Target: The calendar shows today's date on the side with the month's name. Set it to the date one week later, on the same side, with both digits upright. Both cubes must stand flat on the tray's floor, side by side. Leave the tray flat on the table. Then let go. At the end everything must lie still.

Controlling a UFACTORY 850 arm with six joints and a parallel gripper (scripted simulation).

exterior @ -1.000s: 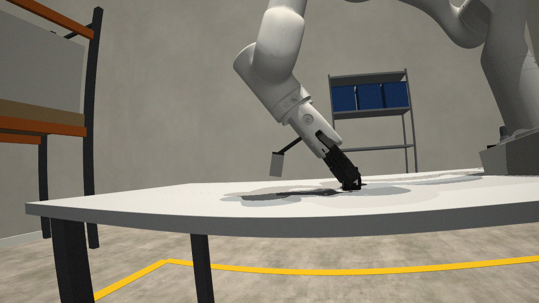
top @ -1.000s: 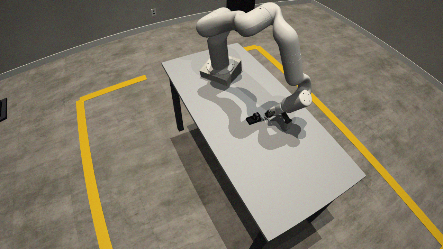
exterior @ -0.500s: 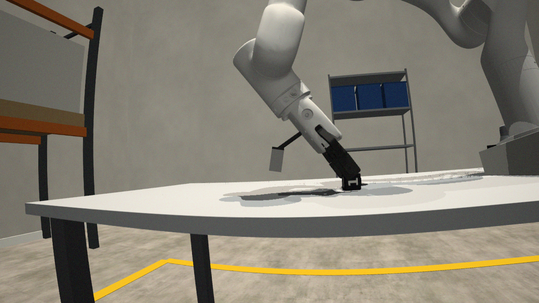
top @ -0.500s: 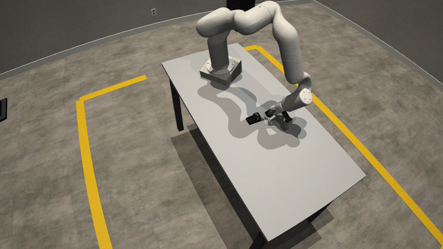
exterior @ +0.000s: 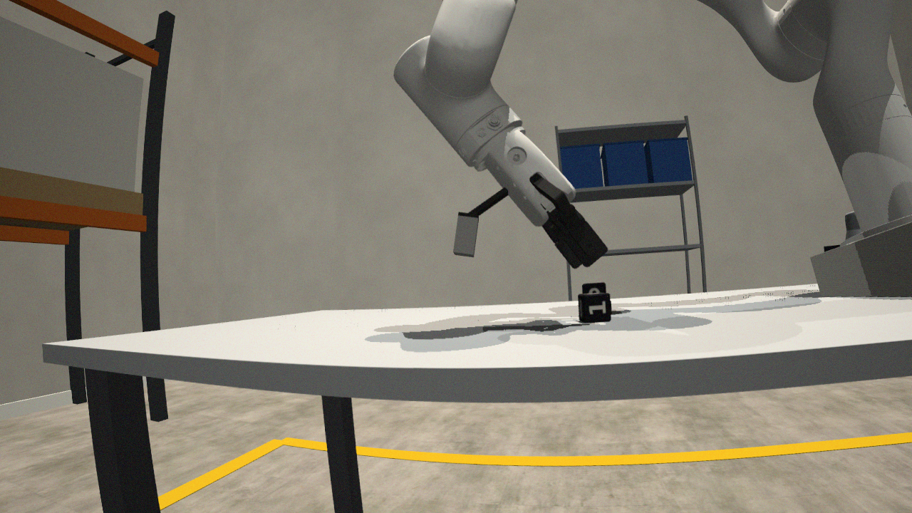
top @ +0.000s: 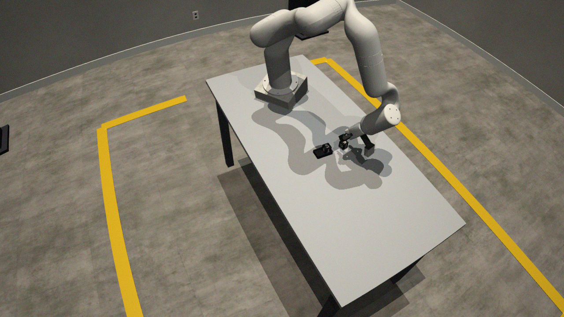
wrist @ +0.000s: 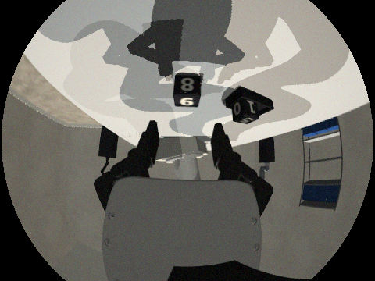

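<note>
My gripper is now 7 cm above the black cube and 1 cm past it. Round my hand: black tray (11 cm to the right, 7 cm below, 3 cm behind).
</note>
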